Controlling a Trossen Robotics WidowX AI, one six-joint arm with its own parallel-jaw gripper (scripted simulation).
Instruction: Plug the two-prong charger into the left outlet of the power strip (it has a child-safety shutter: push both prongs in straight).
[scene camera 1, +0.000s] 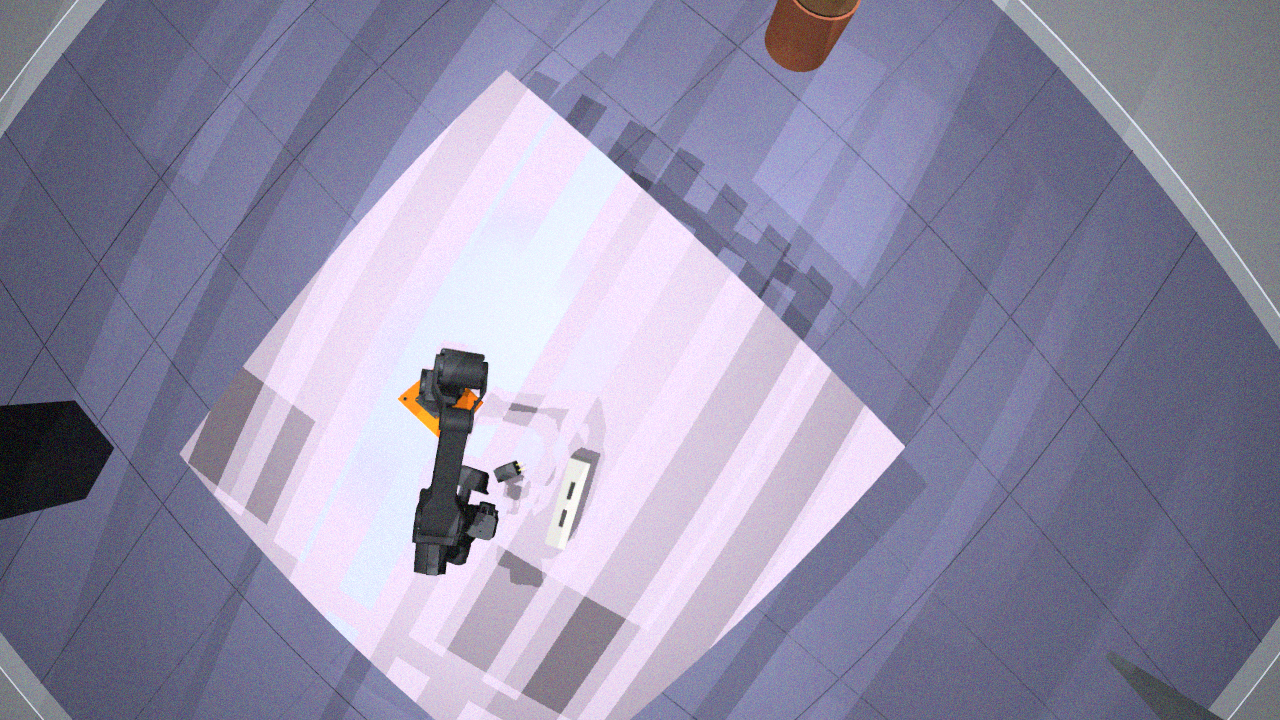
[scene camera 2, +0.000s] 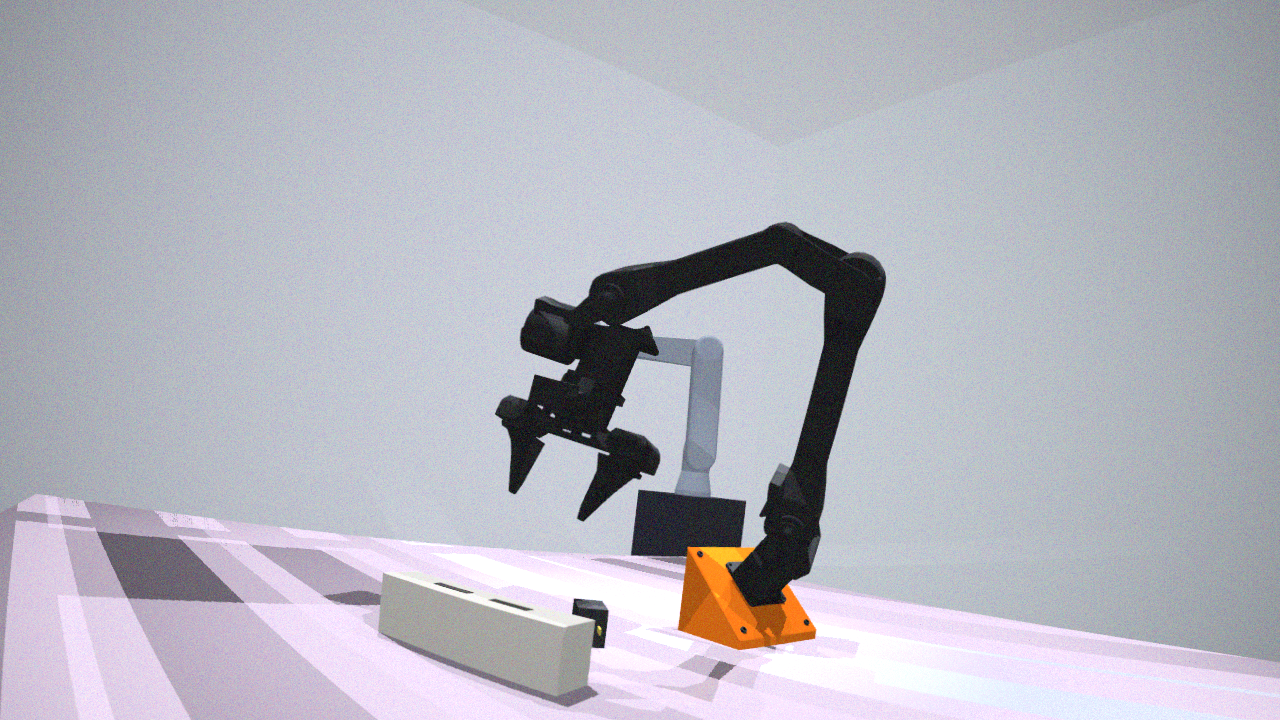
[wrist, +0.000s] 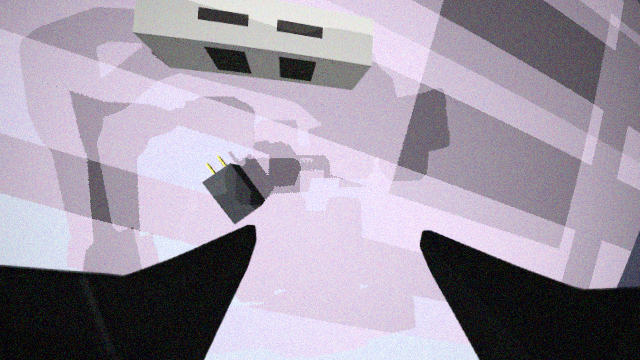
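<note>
There is a two-prong charger (scene camera 2: 593, 609), and the wrist view gives me the charger (wrist: 231, 188) too. My own gripper (scene camera 2: 544, 506) is open and holds nothing. I can also find the gripper (scene camera 1: 480, 514) in another view, and the wrist view has it (wrist: 338, 235) as well.
</note>
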